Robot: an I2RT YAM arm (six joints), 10 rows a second.
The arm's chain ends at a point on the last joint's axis. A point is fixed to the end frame.
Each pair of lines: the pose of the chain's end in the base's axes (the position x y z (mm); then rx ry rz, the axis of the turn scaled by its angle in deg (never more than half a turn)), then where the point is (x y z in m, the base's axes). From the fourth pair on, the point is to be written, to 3 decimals.
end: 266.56 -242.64 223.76 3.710 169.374 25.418
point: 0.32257 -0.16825 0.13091
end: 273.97 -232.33 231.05 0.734 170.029 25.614
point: 0.32672 -0.15611 0.13778
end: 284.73 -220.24 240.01 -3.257 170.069 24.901
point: 0.33471 -0.14278 0.14624
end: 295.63 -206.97 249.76 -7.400 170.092 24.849
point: 0.342 -0.128 0.156
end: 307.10 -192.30 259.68 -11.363 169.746 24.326
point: 0.351 -0.112 0.166
